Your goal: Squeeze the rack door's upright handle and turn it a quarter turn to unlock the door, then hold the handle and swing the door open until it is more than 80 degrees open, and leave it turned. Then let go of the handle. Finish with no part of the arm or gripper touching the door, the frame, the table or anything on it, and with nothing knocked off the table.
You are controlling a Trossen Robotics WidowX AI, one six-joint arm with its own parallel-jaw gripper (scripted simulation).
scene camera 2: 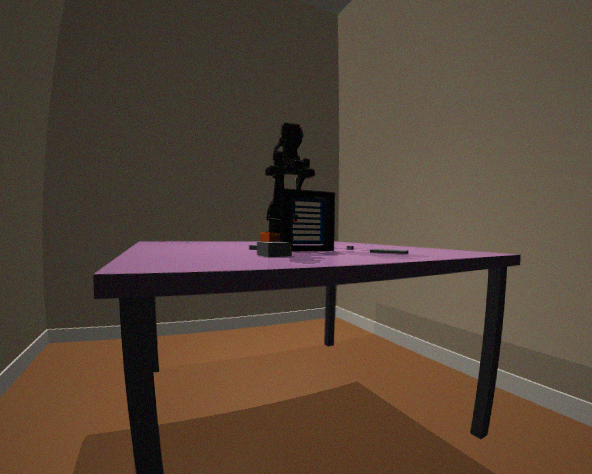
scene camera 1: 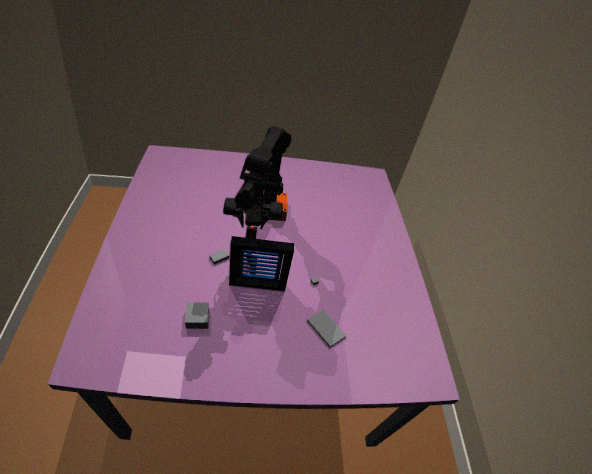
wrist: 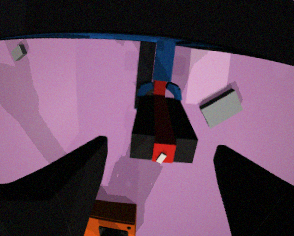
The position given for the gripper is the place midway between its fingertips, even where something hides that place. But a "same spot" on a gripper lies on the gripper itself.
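Gripper: visible in scene camera 1 (252, 227), scene camera 2, wrist view. Same spot on the gripper: (wrist: 65, 190) and (scene camera 2: 299, 182).
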